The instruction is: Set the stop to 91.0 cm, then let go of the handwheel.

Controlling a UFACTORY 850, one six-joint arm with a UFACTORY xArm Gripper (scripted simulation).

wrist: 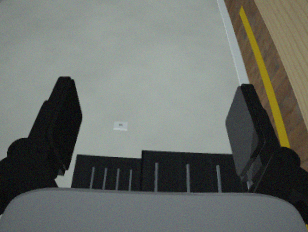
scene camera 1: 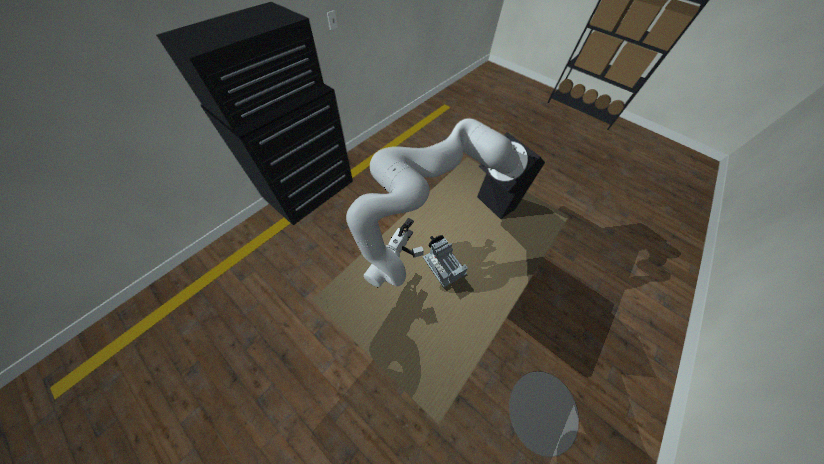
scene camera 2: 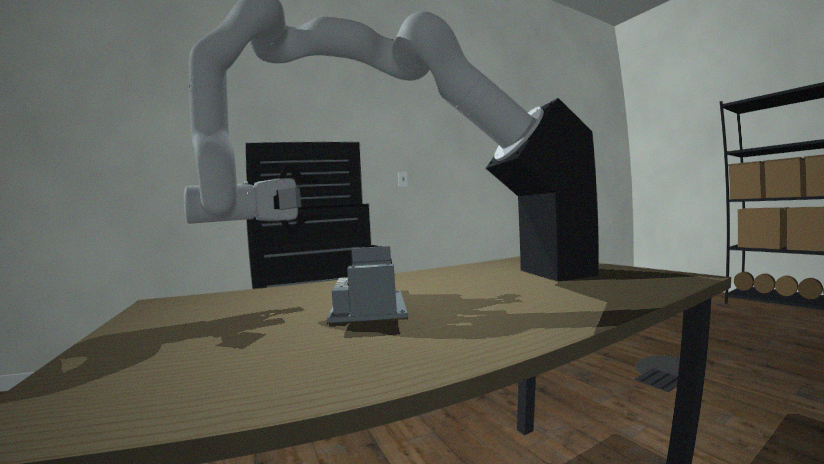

Scene:
same spot on stop fixture: (scene camera 2: pixel 371 291) = (scene camera 1: pixel 459 275)

